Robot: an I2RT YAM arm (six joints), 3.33 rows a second.
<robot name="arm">
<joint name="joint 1" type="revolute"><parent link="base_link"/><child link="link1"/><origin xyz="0.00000 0.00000 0.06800" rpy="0.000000 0.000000 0.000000"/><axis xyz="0 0 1"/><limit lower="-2.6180" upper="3.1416"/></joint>
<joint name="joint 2" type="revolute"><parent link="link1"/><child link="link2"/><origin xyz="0.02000 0.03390 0.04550" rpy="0.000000 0.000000 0.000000"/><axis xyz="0 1 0"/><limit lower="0.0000" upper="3.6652"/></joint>
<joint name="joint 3" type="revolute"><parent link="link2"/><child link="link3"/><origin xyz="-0.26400 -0.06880 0.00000" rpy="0.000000 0.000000 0.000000"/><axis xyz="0 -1 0"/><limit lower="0.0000" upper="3.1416"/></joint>
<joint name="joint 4" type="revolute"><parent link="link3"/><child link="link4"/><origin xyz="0.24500 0.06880 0.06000" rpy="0.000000 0.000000 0.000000"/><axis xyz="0 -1 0"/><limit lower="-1.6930" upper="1.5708"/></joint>
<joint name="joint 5" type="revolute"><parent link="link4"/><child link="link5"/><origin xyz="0.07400 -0.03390 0.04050" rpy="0.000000 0.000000 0.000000"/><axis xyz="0 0 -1"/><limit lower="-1.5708" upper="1.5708"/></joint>
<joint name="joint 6" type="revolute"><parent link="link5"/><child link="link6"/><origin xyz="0.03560 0.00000 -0.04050" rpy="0.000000 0.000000 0.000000"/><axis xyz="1 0 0"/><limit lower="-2.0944" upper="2.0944"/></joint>
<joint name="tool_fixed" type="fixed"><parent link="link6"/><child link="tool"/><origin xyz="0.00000 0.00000 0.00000" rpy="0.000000 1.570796 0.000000"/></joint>
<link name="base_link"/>
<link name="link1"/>
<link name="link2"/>
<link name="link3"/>
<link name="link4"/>
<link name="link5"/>
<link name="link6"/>
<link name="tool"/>
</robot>
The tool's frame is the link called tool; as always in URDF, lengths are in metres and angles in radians.
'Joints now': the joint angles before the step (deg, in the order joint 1, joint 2, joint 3, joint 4, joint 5, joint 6). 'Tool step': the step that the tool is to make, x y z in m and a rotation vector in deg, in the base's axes. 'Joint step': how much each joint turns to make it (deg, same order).
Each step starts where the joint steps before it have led.
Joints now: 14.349 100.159 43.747 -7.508 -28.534 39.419
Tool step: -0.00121 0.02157 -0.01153 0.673 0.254 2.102
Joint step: 4.022 3.015 -0.001 4.066 0.219 2.318
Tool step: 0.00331 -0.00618 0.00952 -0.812 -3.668 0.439
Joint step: -1.203 -1.899 0.067 0.042 0.895 -2.647
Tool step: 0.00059 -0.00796 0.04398 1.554 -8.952 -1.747
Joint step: -1.354 -8.897 -0.002 0.003 1.093 -0.282
